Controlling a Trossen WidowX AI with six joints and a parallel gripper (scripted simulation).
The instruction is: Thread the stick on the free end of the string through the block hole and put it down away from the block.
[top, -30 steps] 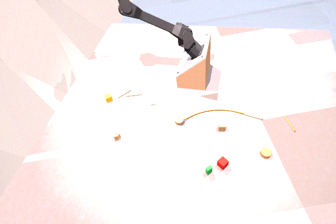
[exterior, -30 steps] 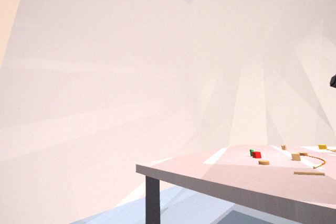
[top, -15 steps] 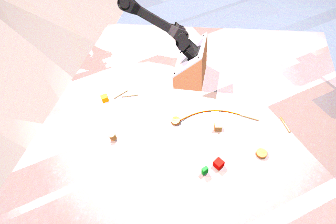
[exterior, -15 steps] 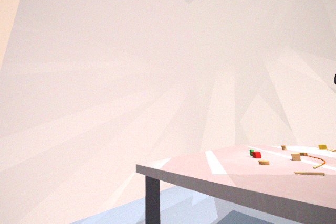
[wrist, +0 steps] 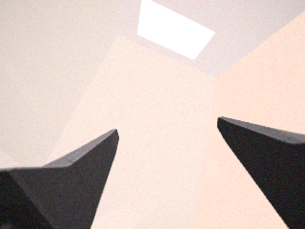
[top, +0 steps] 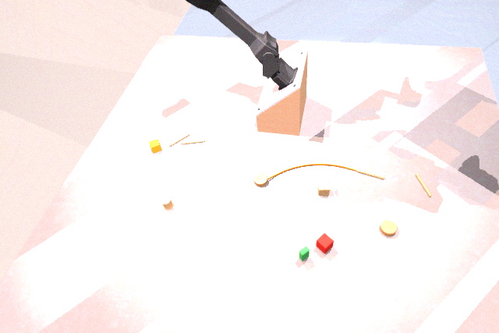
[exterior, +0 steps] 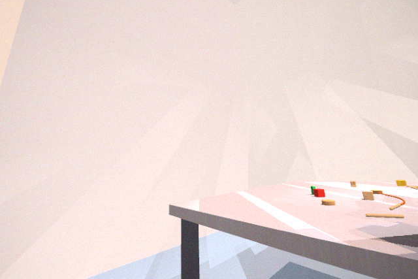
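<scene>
Right now the wooden block is 790 mm below my gripper tip, 470 mm ahead of it and 250 mm to the left of it. From my gripper tip the other things lie so: stick: 800 mm below, 500 mm to the left, 370 mm ahead; yellow cube: 790 mm below, 450 mm ahead, 300 mm to the right; round wooden button: 800 mm below, 490 mm ahead, 70 mm to the left.
</scene>
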